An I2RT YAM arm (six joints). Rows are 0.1 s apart.
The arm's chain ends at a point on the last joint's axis. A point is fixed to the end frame.
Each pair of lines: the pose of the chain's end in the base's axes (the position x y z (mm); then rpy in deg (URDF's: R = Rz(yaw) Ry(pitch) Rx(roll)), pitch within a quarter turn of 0, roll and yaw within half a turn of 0), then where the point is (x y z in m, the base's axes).
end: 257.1, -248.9, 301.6, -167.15, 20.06, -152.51
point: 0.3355 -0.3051 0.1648
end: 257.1, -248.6, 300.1, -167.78, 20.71, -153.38
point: 0.3356 -0.3038 0.1629
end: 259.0, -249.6, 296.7, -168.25, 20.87, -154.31
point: 0.3366 -0.3047 0.1590
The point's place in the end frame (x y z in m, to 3 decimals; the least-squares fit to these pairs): 0.006 -0.052 0.159
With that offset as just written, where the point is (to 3 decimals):
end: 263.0, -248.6, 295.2, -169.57, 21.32, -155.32
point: 0.340 -0.301 0.156
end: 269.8, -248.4, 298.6, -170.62, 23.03, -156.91
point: 0.348 -0.299 0.160
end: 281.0, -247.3, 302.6, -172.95, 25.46, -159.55
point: 0.362 -0.293 0.163
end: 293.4, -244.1, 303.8, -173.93, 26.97, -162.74
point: 0.375 -0.291 0.165
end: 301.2, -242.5, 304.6, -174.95, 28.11, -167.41
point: 0.381 -0.292 0.166
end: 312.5, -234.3, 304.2, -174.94, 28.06, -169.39
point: 0.391 -0.287 0.166
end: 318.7, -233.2, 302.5, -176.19, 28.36, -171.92
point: 0.395 -0.285 0.163
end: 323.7, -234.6, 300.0, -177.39, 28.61, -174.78
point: 0.398 -0.287 0.160
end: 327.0, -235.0, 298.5, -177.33, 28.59, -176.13
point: 0.400 -0.290 0.158
